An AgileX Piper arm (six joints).
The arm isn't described. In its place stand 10 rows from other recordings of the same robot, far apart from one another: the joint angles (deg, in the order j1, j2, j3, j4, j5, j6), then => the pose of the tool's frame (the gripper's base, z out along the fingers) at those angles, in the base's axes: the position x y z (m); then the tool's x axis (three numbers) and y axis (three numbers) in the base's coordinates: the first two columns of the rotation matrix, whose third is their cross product.
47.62, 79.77, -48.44, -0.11, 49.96, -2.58 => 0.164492, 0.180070, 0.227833, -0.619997, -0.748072, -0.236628, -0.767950, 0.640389, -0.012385
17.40, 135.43, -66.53, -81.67, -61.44, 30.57 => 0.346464, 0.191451, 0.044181, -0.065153, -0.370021, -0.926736, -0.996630, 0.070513, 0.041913
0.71, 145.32, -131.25, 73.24, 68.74, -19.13 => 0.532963, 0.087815, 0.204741, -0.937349, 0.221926, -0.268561, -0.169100, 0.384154, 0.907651
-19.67, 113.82, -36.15, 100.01, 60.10, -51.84 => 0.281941, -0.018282, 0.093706, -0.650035, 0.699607, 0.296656, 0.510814, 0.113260, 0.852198
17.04, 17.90, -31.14, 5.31, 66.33, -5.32 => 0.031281, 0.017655, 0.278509, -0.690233, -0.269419, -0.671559, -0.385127, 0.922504, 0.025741
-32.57, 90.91, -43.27, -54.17, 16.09, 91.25 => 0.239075, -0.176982, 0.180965, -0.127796, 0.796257, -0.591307, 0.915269, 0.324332, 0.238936
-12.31, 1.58, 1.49, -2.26, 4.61, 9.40 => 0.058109, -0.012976, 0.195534, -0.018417, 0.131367, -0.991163, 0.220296, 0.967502, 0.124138
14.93, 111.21, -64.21, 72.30, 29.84, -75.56 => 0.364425, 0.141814, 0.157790, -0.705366, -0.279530, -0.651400, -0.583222, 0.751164, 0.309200
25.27, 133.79, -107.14, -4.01, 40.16, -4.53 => 0.460693, 0.212935, 0.147969, -0.735738, -0.493351, -0.463999, -0.508873, 0.854782, -0.101961
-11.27, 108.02, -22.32, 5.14, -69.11, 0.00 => 0.268298, -0.061232, 0.117355, -0.189462, 0.070329, -0.979366, 0.281355, 0.959495, 0.014472
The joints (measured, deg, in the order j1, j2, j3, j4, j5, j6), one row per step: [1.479 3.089 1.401 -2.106 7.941 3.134]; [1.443 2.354 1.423 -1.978 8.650 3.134]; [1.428 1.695 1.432 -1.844 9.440 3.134]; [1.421 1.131 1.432 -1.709 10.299 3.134]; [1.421 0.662 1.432 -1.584 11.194 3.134]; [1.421 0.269 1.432 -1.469 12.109 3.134]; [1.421 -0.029 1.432 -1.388 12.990 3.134]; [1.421 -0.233 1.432 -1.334 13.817 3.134]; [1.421 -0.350 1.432 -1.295 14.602 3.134]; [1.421 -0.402 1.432 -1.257 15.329 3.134]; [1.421 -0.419 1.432 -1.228 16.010 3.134]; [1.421 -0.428 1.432 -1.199 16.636 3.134]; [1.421 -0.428 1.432 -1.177 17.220 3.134]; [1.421 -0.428 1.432 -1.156 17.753 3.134]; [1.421 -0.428 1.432 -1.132 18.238 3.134]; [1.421 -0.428 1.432 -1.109 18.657 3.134]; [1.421 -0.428 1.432 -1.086 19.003 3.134]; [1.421 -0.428 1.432 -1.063 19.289 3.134]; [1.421 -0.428 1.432 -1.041 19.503 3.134]
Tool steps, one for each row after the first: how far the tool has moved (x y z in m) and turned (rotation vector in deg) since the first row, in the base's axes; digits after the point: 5 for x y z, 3 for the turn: [-0.00099 -0.00007 -0.00047 0.128 -0.001 -0.059]; [-0.00190 -0.00012 -0.00109 0.259 0.142 -0.097]; [-0.00272 -0.00015 -0.00186 0.388 0.440 -0.126]; [-0.00344 -0.00017 -0.00280 0.503 0.868 -0.147]; [-0.00409 -0.00019 -0.00384 0.606 1.393 -0.167]; [-0.00463 -0.00021 -0.00493 0.673 1.977 -0.186]; [-0.00507 -0.00023 -0.00603 0.712 2.601 -0.205]; [-0.00541 -0.00025 -0.00714 0.734 3.270 -0.224]; [-0.00569 -0.00027 -0.00822 0.756 3.945 -0.241]; [-0.00592 -0.00028 -0.00927 0.768 4.610 -0.258]; [-0.00614 -0.00030 -0.01023 0.782 5.227 -0.273]; [-0.00635 -0.00031 -0.01113 0.789 5.811 -0.287]; [-0.00655 -0.00032 -0.01196 0.797 6.344 -0.300]; [-0.00673 -0.00033 -0.01270 0.809 6.830 -0.310]; [-0.00690 -0.00033 -0.01335 0.821 7.249 -0.319]; [-0.00704 -0.00034 -0.01388 0.835 7.596 -0.326]; [-0.00716 -0.00033 -0.01432 0.851 7.882 -0.330]; [-0.00725 -0.00033 -0.01465 0.867 8.096 -0.333]
